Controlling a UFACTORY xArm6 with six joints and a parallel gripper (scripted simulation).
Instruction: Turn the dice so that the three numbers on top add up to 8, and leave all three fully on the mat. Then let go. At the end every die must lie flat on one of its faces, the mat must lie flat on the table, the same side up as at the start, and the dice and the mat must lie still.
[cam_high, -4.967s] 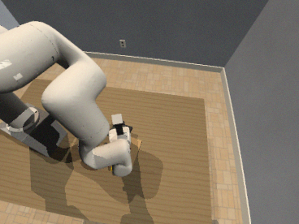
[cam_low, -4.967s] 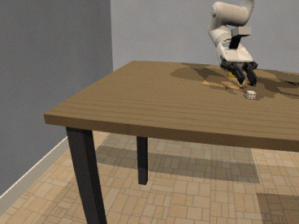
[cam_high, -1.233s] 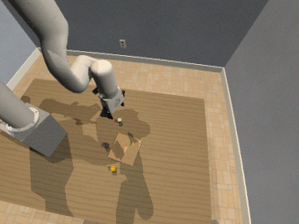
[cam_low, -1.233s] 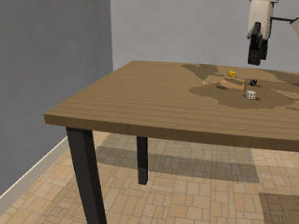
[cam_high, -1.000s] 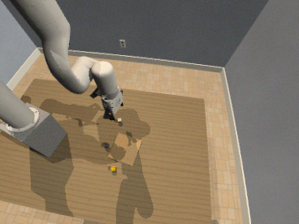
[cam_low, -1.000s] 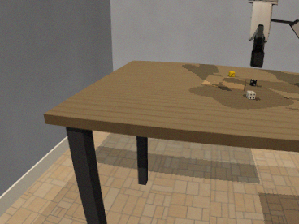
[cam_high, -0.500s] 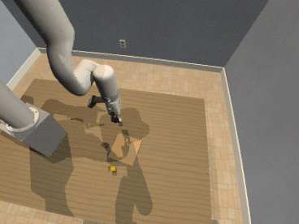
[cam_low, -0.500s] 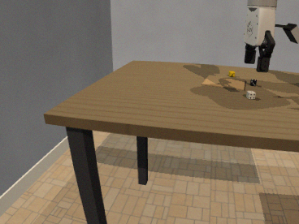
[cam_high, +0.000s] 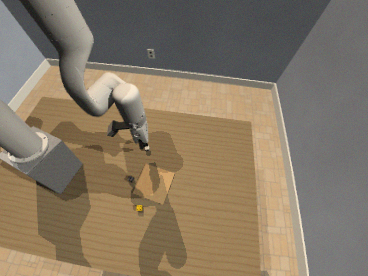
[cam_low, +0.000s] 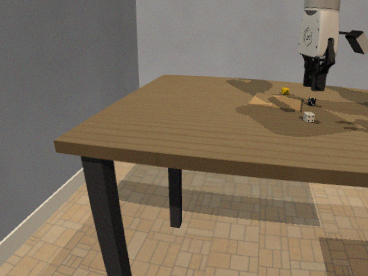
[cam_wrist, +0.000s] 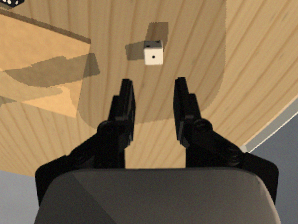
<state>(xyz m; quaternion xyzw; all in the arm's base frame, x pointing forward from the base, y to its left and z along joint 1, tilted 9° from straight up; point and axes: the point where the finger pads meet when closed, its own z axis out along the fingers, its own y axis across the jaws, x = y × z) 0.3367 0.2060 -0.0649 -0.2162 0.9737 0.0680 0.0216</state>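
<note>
Right now my hand is 90 mm above the white die. The rest, counted from my hand: black die 150 mm to the right, 90 mm below, 10 mm behind; then tan mat 140 mm to the right, 100 mm below, 90 mm ahead; then yellow die 250 mm to the right, 90 mm below, 70 mm ahead.
</note>
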